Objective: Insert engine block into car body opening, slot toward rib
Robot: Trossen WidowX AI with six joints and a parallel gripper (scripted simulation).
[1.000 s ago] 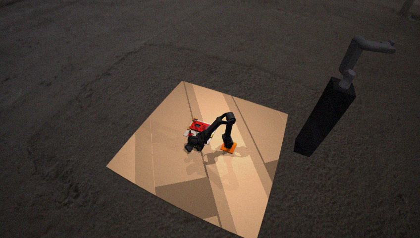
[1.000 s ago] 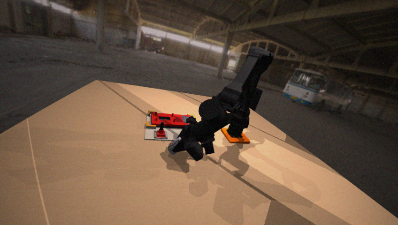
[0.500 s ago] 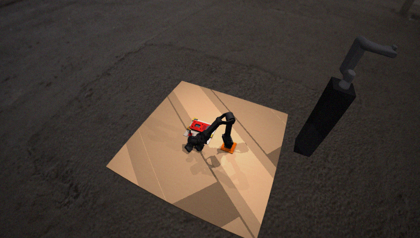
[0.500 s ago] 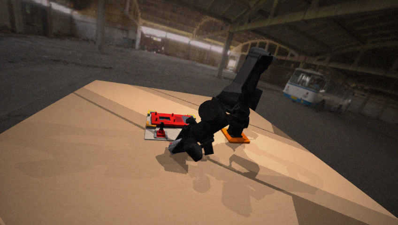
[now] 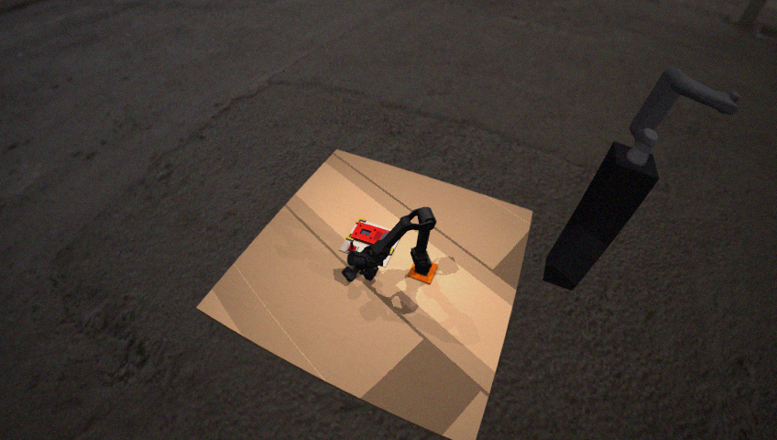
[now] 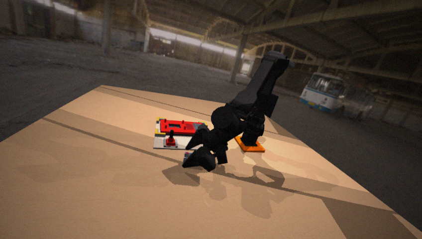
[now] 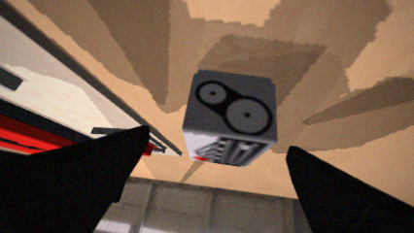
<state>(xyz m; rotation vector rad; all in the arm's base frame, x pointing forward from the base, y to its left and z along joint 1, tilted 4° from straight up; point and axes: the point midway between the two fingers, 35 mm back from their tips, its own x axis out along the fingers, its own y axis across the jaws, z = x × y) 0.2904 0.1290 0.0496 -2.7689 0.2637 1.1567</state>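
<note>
Now: gripper tip 2 cm past the engine block and 1 cm to the right of it.
</note>
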